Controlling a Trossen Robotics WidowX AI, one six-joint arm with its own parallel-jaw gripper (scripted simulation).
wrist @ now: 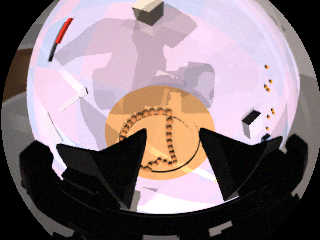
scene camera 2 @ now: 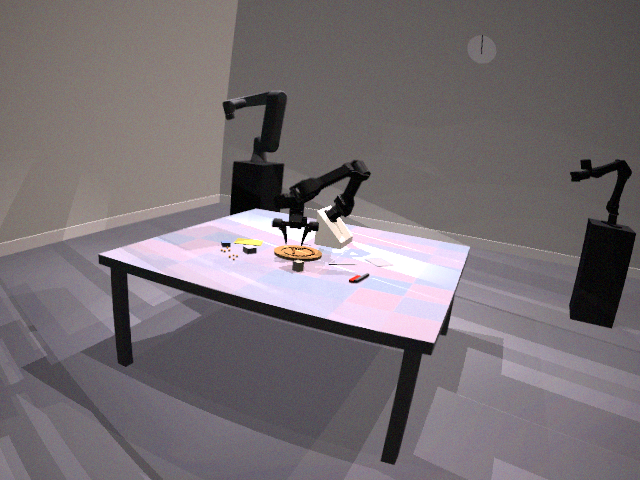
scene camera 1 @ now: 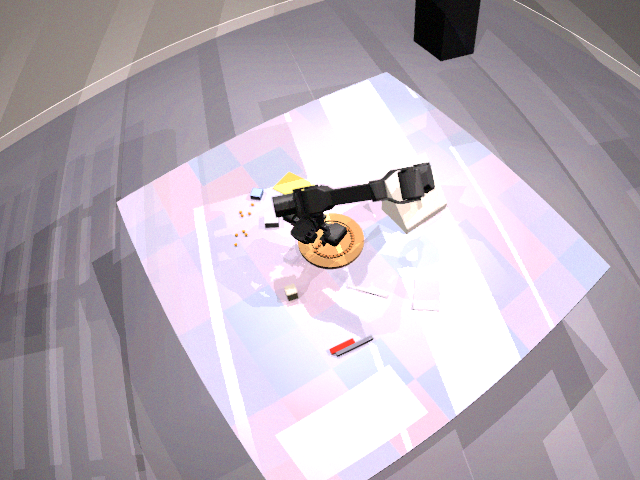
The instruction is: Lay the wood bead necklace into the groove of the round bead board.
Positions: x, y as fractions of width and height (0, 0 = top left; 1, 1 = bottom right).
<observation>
My gripper (scene camera 1: 0.49, 0.50) is open, with nothing in its grasp. I also see a round bead board (wrist: 0.49, 0.62).
My gripper is seen too in the wrist view (wrist: 0.54, 0.55) and in scene camera 2 (scene camera 2: 0.46, 0.51).
</observation>
